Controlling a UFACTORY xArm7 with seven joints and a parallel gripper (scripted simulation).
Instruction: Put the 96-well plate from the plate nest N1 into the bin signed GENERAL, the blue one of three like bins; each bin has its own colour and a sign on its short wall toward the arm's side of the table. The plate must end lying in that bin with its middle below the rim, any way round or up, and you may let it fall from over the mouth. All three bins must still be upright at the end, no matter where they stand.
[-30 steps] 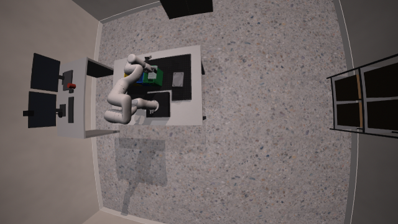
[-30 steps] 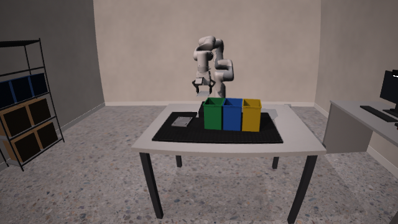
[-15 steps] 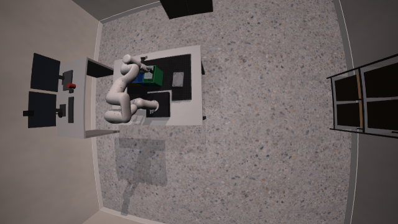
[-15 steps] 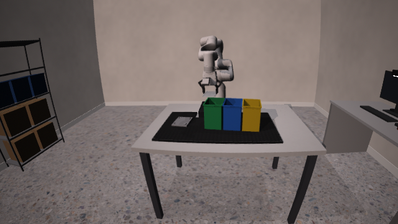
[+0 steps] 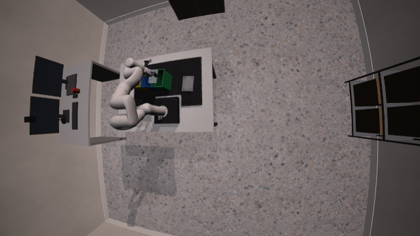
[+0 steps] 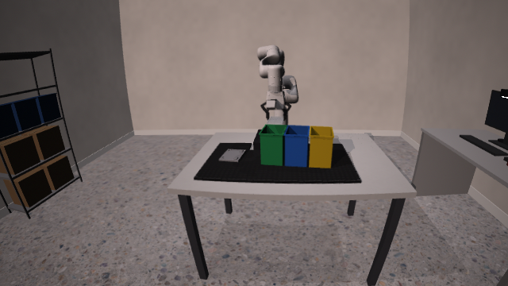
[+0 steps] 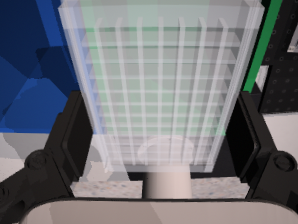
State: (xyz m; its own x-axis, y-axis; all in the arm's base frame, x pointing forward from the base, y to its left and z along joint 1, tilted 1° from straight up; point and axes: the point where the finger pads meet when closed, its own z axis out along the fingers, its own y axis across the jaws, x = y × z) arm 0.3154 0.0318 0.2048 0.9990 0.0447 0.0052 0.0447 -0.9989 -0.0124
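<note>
Right now the blue bin is 15 cm below my hand and 12 cm to the left of it. From my hand the other things lie so: 96-well plate: 1 cm below; then green bin: 15 cm below, 1 cm to the right; then yellow bin: 25 cm to the left, 15 cm below, 1 cm behind.
</note>
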